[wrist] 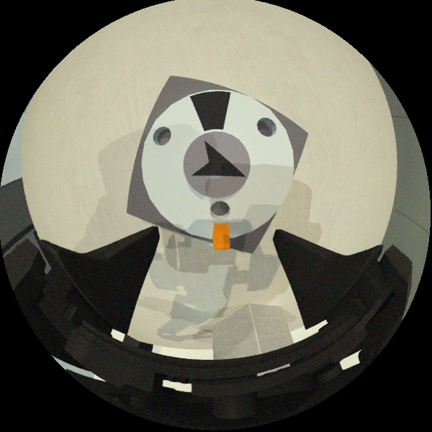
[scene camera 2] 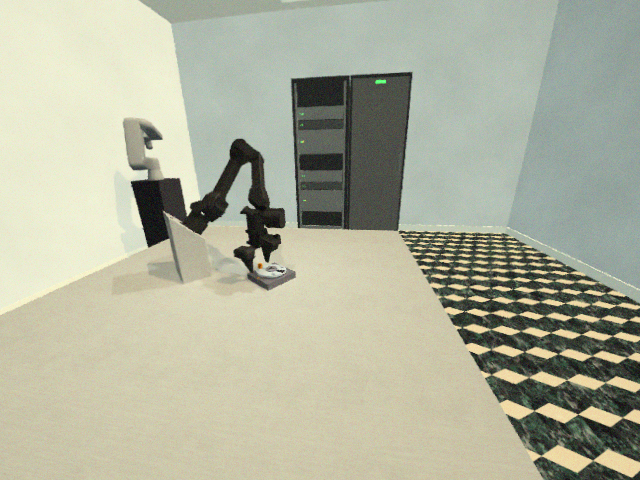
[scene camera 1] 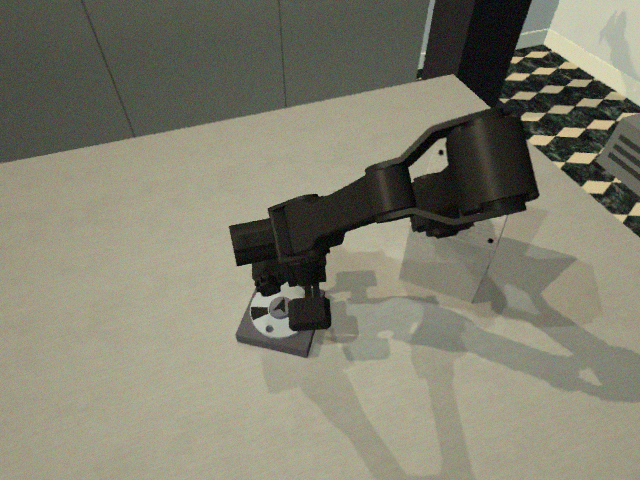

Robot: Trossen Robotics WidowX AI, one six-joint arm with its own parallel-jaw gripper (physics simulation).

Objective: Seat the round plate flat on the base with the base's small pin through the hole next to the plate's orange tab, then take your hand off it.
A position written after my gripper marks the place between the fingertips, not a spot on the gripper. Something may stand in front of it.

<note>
I see my gripper [scene camera 1: 308, 303], a round white plate [wrist: 271, 159], a dark grey square base [scene camera 1: 299, 345] and a round hub [wrist: 216, 164].
My gripper shows as well in the wrist view [wrist: 217, 234] and in scene camera 2 [scene camera 2: 259, 267]. The dark grey square base shows as well in the wrist view [wrist: 139, 204].
</note>
